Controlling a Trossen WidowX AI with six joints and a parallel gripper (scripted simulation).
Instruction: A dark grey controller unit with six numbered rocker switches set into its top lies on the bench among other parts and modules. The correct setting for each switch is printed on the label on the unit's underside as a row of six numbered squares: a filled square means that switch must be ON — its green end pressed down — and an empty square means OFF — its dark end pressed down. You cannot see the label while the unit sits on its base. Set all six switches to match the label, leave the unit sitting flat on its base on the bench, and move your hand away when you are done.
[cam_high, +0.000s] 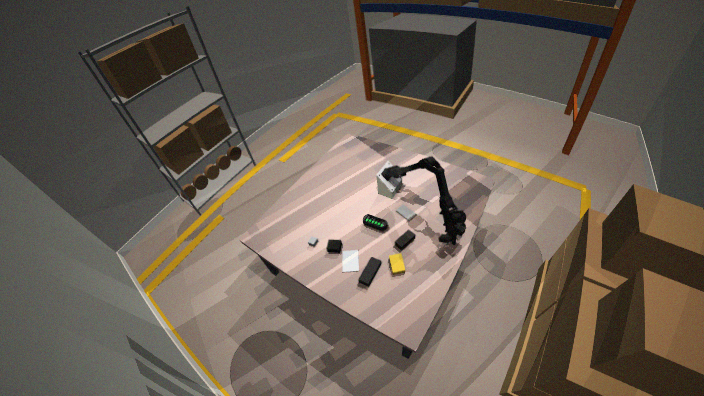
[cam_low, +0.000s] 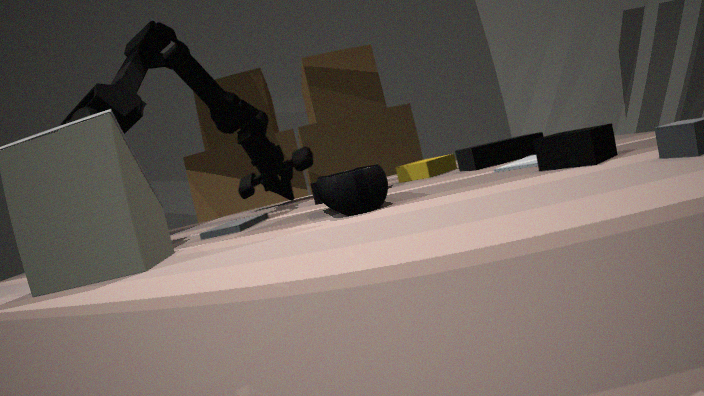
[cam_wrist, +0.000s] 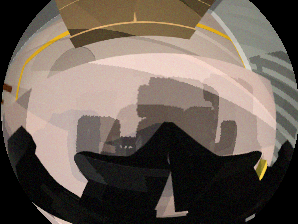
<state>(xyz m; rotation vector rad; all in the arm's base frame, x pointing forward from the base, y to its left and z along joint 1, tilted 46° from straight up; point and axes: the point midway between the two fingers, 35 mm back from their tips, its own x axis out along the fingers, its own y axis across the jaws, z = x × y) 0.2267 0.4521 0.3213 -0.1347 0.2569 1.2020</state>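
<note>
My gripper tip is now 260 mm short of the yellow block, 240 mm to the left of it and 10 mm below it. Round my gripper tip: white plate 360 mm ahead, 490 mm to the right; then long black block 370 mm ahead, 350 mm to the right, 10 mm above; then flat grey plate 100 mm behind, 360 mm to the right.
</note>
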